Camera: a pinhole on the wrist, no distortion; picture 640 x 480 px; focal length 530.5 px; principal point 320.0 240.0 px. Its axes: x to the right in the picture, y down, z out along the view. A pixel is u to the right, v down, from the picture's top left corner.
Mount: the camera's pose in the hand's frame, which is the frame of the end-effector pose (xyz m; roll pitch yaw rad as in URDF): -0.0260 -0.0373 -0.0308 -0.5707 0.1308 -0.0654
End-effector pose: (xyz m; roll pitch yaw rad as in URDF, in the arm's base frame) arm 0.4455 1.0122 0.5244 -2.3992 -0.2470 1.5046
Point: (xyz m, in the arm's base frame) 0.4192 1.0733 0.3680
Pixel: 353 273
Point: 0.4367 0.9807 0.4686
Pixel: 131 340
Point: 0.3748 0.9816 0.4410
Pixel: 116 71
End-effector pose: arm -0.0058 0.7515 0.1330 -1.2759 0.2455 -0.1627
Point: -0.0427 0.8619 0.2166
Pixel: outside the picture
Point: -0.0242 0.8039 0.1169
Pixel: 266 365
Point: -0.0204 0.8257 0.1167
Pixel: 263 317
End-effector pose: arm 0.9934 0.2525 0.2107 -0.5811 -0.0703 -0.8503
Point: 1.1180 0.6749 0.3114
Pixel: outside the picture
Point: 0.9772 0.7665 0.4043
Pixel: outside the picture
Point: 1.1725 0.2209 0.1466
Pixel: outside the picture
